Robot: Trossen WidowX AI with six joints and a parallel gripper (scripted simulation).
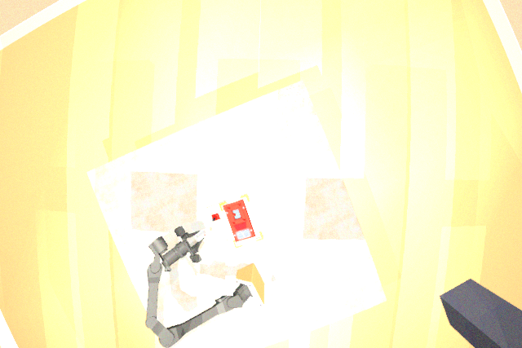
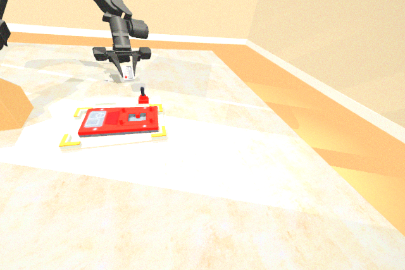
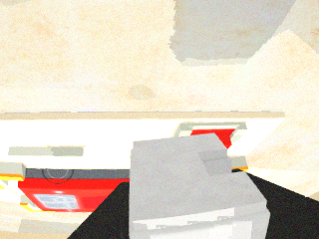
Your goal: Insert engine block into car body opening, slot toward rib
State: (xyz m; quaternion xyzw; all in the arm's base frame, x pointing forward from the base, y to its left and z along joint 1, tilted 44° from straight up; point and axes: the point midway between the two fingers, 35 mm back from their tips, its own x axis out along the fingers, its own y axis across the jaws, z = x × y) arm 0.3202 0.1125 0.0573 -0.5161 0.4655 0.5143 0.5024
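Now: gripper tip 10 mm to the right of the engine block and 10 mm below it.
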